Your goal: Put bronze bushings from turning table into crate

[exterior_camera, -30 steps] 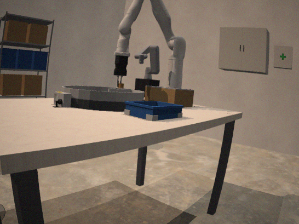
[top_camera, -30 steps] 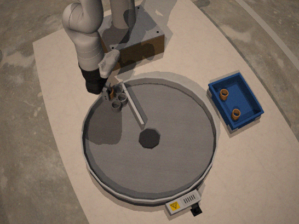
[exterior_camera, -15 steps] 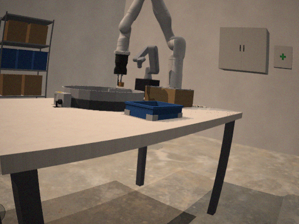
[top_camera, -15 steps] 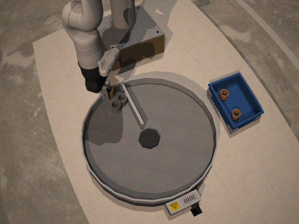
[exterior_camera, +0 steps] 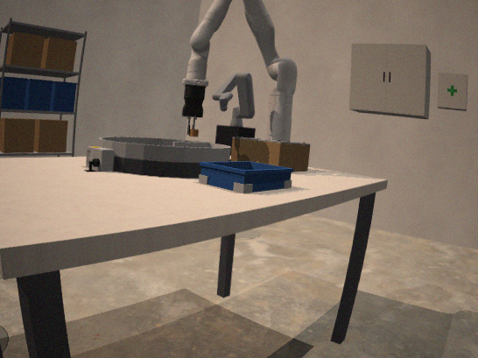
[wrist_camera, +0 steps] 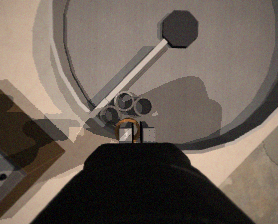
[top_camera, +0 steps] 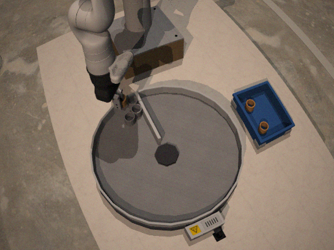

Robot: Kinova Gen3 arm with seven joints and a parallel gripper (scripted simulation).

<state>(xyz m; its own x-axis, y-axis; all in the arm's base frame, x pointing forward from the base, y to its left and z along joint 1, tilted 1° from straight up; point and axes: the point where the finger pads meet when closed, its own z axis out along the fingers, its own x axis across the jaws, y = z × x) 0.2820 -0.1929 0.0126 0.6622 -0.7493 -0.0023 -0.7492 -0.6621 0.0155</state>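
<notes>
The blue crate is 20 cm ahead of my hand, 39 cm to the left of it and 9 cm below it. The rest, counted from my hand: round grey turning table 17 cm ahead, 5 cm to the left, 7 cm below.
</notes>
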